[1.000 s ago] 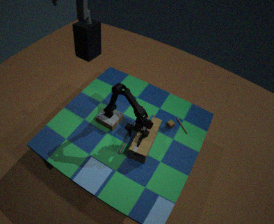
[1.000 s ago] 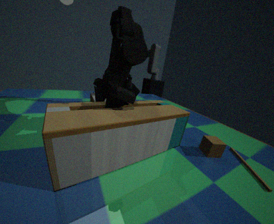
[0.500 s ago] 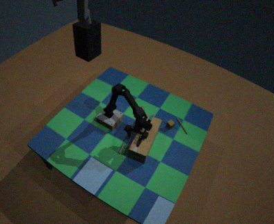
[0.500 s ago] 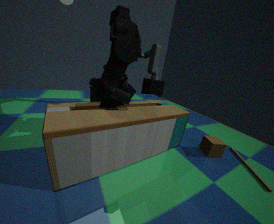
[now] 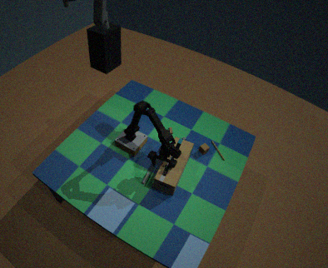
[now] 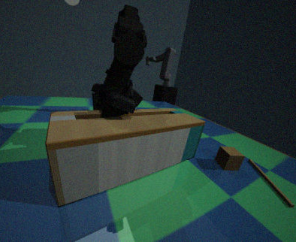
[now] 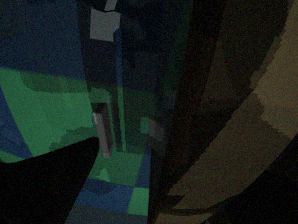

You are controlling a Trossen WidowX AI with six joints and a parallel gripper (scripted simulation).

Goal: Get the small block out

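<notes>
Now: gripper tip 6 cm short of the dark object and 1 cm to the left of it. Round my gripper tip: brown block: 16 cm ahead, 38 cm to the left, 6 cm below; box: 2 cm ahead, 9 cm to the left, 2 cm below.
</notes>
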